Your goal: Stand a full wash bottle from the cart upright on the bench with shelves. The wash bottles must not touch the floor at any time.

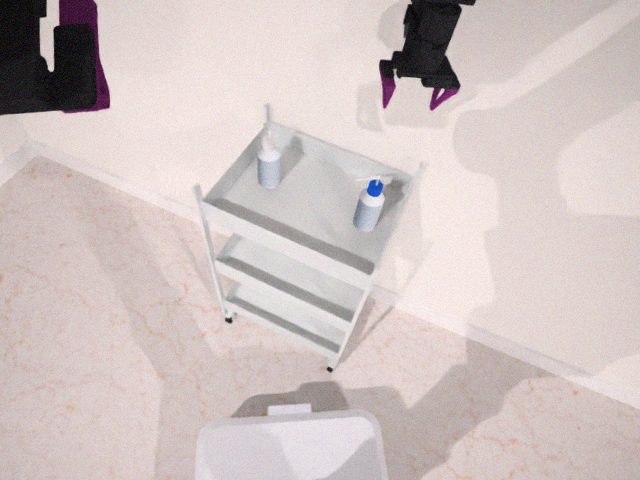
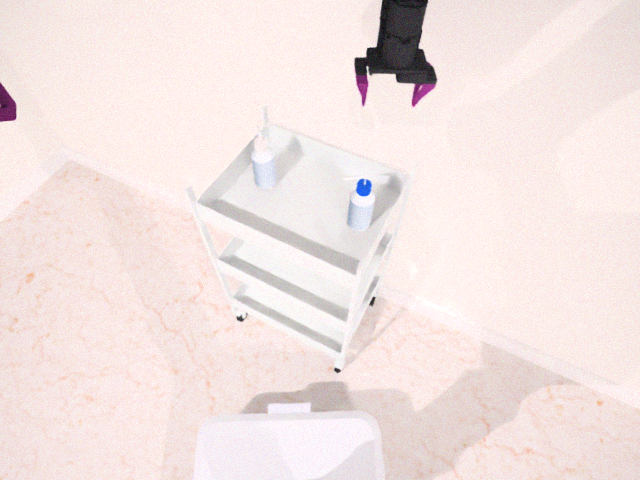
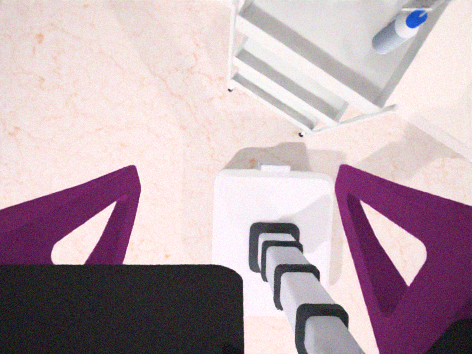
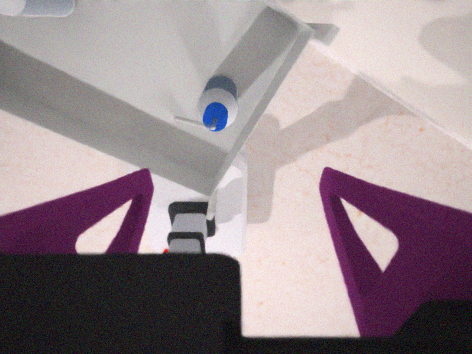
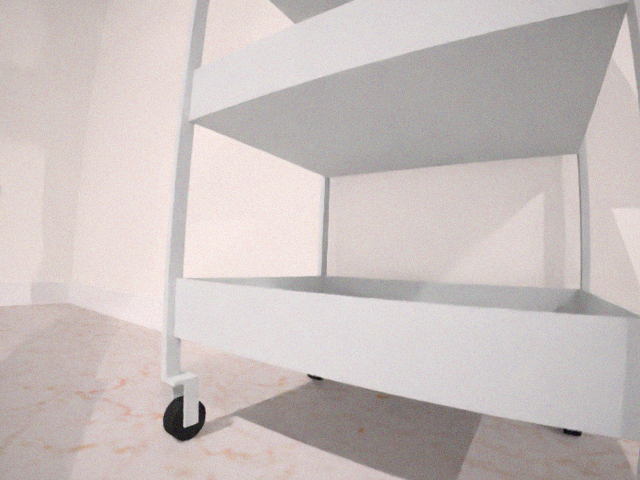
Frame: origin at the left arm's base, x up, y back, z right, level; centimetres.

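Seen in the pictures: left gripper, fingertip midpoint: (image 1: pixel 41 104) (image 3: pixel 237 176); right gripper, fingertip midpoint: (image 1: pixel 407 107) (image 2: pixel 388 104) (image 4: pixel 236 177).
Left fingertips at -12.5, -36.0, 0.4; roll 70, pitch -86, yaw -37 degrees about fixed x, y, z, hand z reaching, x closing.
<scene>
A point is followed by its place in that frame, as x, y, z.
A wash bottle with a blue cap (image 1: pixel 368 210) {-65.6, -66.9, 40.8} (image 2: pixel 360 210) {-65.6, -66.8, 41.3} (image 3: pixel 392 37) {-66.0, -67.7, 39.7} (image 4: pixel 218 102) {-62.3, -71.3, 42.3} stands upright on the top tray of the white cart (image 1: pixel 289 235) {-74.2, -66.1, 22.6} (image 2: pixel 281 237) {-74.2, -65.5, 22.5} (image 3: pixel 310 50) {-74.2, -66.8, 22.2} (image 5: pixel 387 341) {-123.5, -58.4, 25.1}, near its right end. A second wash bottle with a pale cap (image 1: pixel 268 169) {-66.8, -81.1, 17.7} (image 2: pixel 264 169) {-66.5, -81.1, 18.3} stands upright at the tray's left end. How full they are I cannot tell. My right gripper (image 1: pixel 409 107) {-40.9, -73.3, 44.8} (image 2: pixel 388 104) {-40.9, -73.3, 44.8} (image 4: pixel 236 177) {-40.9, -73.3, 44.8} is open and empty, above and beyond the cart's far edge. My left gripper (image 3: pixel 237 176) {-12.5, -36.0, 0.4} is open and empty, high at the left. The bench with shelves does not show.
My white base (image 1: pixel 289 444) {-114.4, -23.8, 21.9} (image 2: pixel 289 444) {-114.4, -23.4, 22.7} (image 3: pixel 275 200) {-114.4, -20.1, 22.5} stands close in front of the cart. A wall with a skirting board (image 1: pixel 522 351) {-133.7, -50.6, 113.7} (image 2: pixel 522 351) {-135.3, -53.6, 108.1} runs behind the cart. The cart has raised tray rims, corner posts and a black caster (image 5: pixel 184 417) {-137.1, -71.2, 3.5}.
</scene>
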